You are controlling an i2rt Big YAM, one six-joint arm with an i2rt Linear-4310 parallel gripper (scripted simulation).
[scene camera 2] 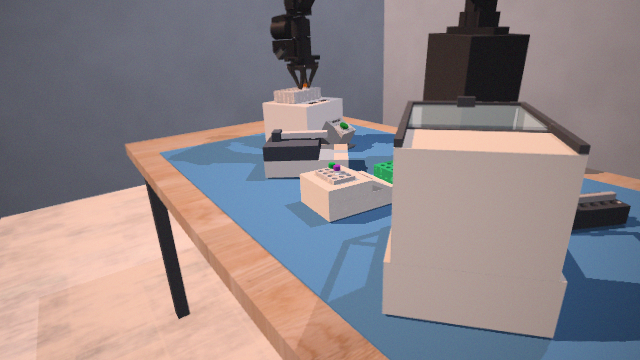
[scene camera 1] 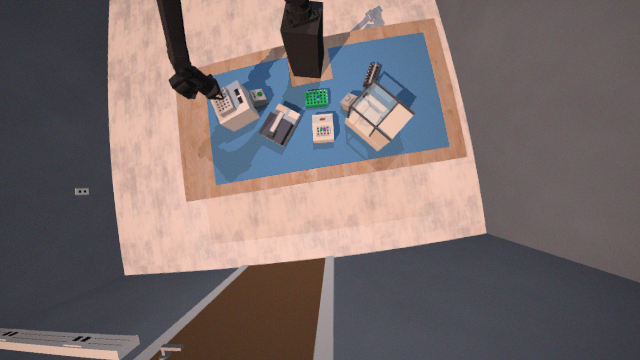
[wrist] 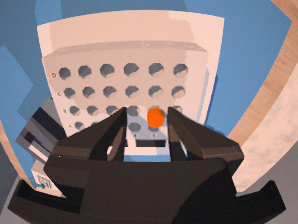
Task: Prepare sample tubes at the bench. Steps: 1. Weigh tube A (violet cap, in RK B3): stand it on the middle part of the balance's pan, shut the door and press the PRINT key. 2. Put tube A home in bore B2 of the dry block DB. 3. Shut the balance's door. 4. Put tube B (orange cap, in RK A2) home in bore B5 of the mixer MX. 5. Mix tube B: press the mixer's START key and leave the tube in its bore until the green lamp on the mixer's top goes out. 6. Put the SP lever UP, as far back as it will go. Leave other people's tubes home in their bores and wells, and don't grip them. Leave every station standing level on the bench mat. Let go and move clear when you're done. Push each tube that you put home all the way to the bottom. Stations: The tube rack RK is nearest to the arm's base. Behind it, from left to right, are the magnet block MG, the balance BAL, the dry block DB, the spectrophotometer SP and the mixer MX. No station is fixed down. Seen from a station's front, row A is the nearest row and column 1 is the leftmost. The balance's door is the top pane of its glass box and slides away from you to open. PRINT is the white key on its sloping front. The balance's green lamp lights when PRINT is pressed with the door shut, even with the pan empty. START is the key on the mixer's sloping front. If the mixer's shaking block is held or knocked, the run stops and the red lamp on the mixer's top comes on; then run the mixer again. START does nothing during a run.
Scene:
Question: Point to a spectrophotometer SP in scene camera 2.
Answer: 288,154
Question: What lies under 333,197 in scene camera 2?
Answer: A dry block DB.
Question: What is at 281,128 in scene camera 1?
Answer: A spectrophotometer SP.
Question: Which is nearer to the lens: the balance BAL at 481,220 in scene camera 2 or the magnet block MG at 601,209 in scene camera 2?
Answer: The balance BAL.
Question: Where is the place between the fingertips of my gripper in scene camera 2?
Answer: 304,88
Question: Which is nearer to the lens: the mixer's shaking block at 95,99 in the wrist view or the spectrophotometer SP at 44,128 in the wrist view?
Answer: The mixer's shaking block.

